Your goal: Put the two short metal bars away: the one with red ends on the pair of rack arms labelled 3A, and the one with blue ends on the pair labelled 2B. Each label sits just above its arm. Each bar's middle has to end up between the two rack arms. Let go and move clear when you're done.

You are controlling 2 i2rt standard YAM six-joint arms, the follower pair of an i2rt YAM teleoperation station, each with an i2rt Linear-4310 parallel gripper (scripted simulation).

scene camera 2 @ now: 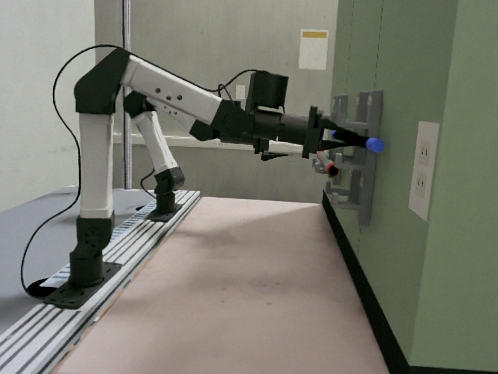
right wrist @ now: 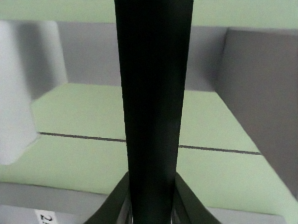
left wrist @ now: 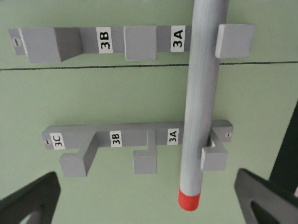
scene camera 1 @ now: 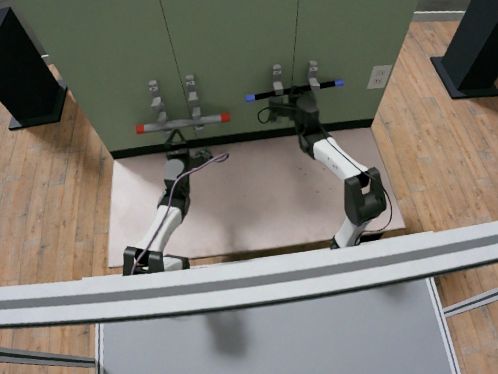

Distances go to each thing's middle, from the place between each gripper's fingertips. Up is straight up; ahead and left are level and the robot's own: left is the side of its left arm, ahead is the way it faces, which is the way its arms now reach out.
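Scene:
Measured from my right hand, the outlet plate (scene camera 2: pixel 427 131) is 32 cm to the right, 4 cm ahead and 1 cm below; the red-ended grey bar (scene camera 1: pixel 225 117) is 40 cm to the left, 1 cm behind and 10 cm below. The blue-ended black bar (right wrist: pixel 153 50) is right at my right hand, and going by their middles it is the nearest to that hand of the things named here.
Measured from my left hand, the outlet plate is 72 cm to the right, 17 cm ahead and 3 cm above, and the blue-ended black bar 40 cm to the right, 13 cm ahead and 4 cm above. As for the red-ended grey bar, my left hand is 12 cm short of it and 6 cm above it. By its middle, the outlet plate is nearer to my right hand than to my left hand.

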